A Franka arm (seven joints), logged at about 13 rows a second.
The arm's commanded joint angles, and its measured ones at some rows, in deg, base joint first. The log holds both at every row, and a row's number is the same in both.
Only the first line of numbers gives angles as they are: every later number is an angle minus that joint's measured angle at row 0.
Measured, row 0:
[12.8 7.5 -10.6 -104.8 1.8 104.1 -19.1]
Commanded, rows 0 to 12:
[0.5 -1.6 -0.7 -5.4 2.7 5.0 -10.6]
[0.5 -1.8 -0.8 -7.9 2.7 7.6 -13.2]
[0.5 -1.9 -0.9 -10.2 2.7 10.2 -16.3]
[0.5 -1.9 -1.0 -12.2 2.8 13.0 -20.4]
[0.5 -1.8 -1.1 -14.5 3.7 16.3 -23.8]
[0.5 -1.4 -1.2 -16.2 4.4 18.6 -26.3]
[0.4 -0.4 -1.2 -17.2 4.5 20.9 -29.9]
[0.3 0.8 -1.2 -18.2 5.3 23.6 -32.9]
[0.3 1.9 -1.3 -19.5 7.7 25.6 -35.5]
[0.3 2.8 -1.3 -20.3 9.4 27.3 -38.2]
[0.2 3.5 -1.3 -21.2 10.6 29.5 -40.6]
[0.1 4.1 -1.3 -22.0 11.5 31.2 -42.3]
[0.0 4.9 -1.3 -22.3 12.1 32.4 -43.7]
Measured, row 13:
[0.0 4.2 -0.9 -21.4 9.7 30.0 -40.1]
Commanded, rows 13 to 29:
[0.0 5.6 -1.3 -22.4 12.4 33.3 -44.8]
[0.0 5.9 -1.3 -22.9 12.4 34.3 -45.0]
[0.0 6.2 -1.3 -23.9 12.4 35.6 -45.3]
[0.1 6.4 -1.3 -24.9 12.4 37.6 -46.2]
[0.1 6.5 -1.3 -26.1 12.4 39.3 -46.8]
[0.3 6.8 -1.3 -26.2 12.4 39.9 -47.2]
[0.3 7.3 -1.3 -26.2 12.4 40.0 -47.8]
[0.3 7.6 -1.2 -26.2 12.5 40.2 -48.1]
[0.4 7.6 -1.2 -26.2 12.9 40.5 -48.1]
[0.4 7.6 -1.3 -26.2 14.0 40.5 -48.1]
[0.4 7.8 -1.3 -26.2 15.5 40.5 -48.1]
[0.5 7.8 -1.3 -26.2 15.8 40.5 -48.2]
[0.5 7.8 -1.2 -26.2 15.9 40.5 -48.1]
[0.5 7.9 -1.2 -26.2 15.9 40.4 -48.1]
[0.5 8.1 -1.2 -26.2 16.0 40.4 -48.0]
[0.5 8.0 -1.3 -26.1 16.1 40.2 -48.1]
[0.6 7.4 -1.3 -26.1 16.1 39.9 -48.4]
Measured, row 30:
[0.0 7.8 -1.0 -25.9 14.1 39.8 -47.0]
